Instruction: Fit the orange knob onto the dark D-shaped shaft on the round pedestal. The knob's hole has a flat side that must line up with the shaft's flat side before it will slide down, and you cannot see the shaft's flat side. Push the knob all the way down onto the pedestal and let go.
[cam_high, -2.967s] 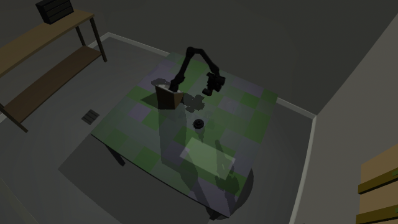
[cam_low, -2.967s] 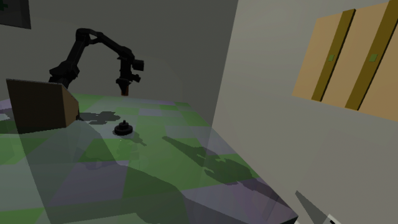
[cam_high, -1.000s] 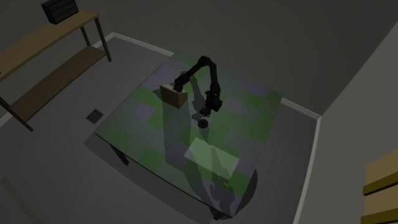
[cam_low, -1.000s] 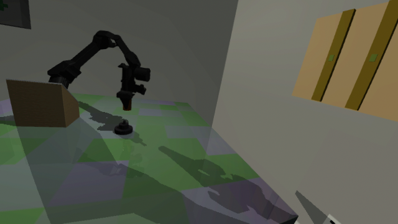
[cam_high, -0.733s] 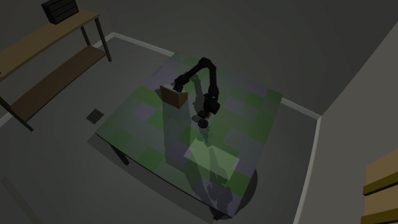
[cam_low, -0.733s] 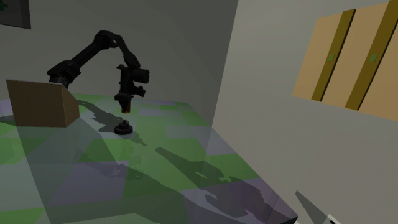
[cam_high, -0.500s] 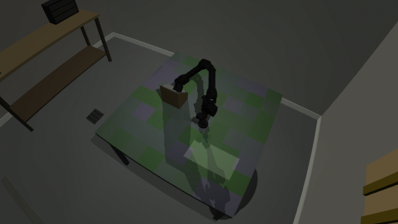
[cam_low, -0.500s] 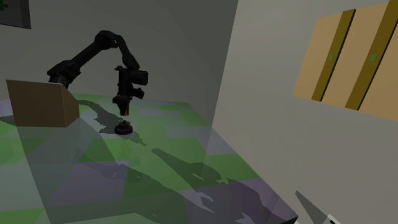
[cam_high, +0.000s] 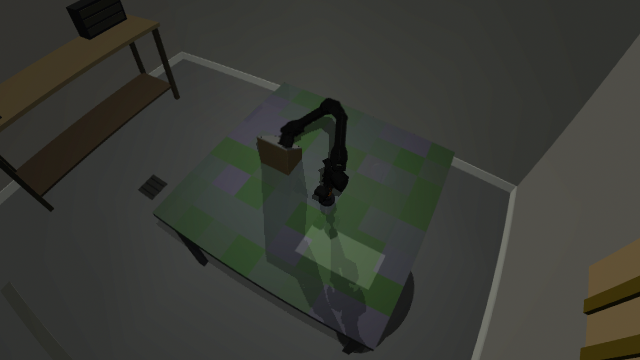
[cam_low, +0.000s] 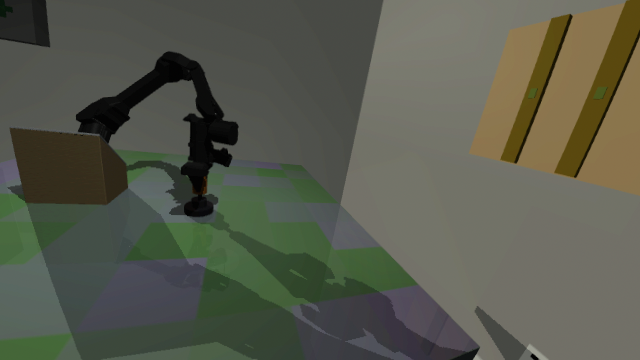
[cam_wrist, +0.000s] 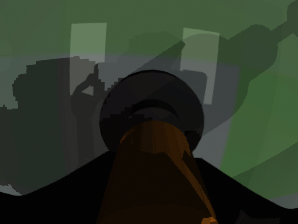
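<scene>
My gripper tip is now 2 cm below the orange knob. Also, from my gripper tip: dark round pedestal: 4 cm below.
</scene>
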